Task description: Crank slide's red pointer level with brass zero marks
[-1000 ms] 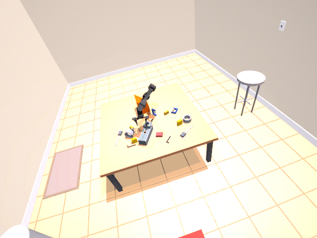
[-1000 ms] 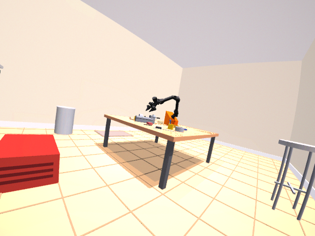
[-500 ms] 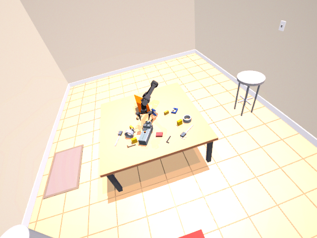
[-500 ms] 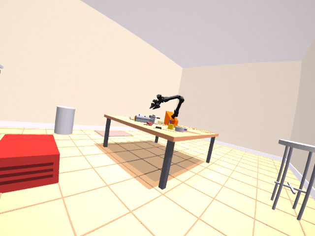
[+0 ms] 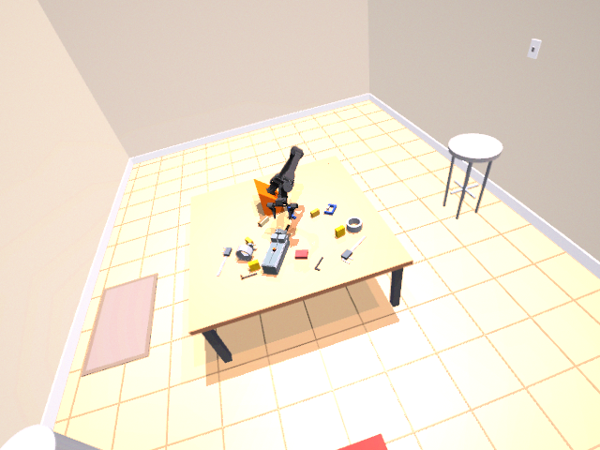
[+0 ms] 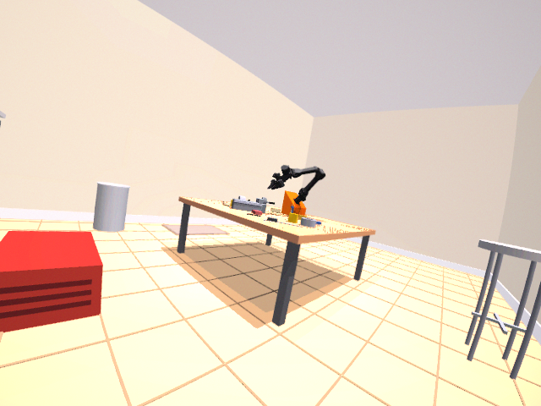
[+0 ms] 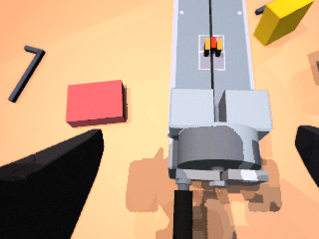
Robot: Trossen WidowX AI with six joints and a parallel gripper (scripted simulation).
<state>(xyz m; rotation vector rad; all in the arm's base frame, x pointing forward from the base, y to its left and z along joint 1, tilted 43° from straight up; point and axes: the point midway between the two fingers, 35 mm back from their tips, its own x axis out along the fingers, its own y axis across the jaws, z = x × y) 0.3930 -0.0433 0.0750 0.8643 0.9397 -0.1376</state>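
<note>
The dark crank handle lies 11 cm below my gripper tip, 3 cm behind it and 2 cm to the left of it. Also, from my gripper tip: red pointer 12 cm below, 11 cm ahead, 10 cm to the right; then red block 19 cm below, 15 cm ahead, 5 cm to the left.
</note>
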